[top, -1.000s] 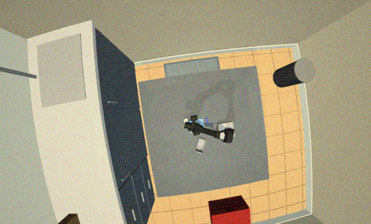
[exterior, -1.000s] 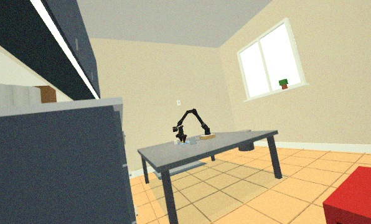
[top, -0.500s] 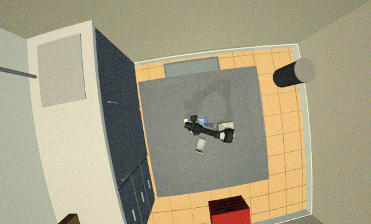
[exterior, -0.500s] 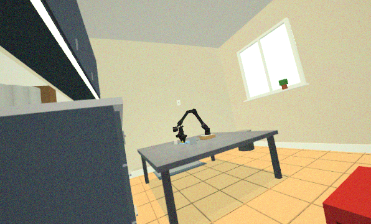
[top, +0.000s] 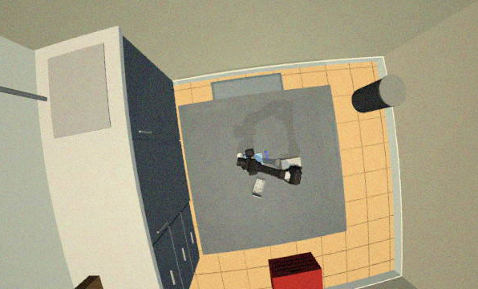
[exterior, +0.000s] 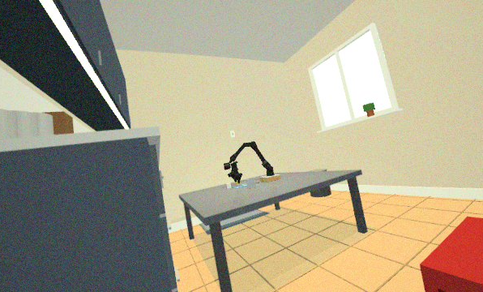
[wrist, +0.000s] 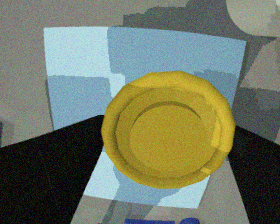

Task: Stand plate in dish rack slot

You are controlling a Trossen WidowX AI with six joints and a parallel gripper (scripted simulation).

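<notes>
The light blue square mat lies 3 cm behind my gripper tip, 2 cm to the left of it and 3 cm below it. Also, from my gripper tip: blue spoon 14 cm behind, 4 cm to the right, 3 cm below; cream round object 8 cm ahead, 4 cm to the right, 1 cm below; yellow plate 1 cm above.
</notes>
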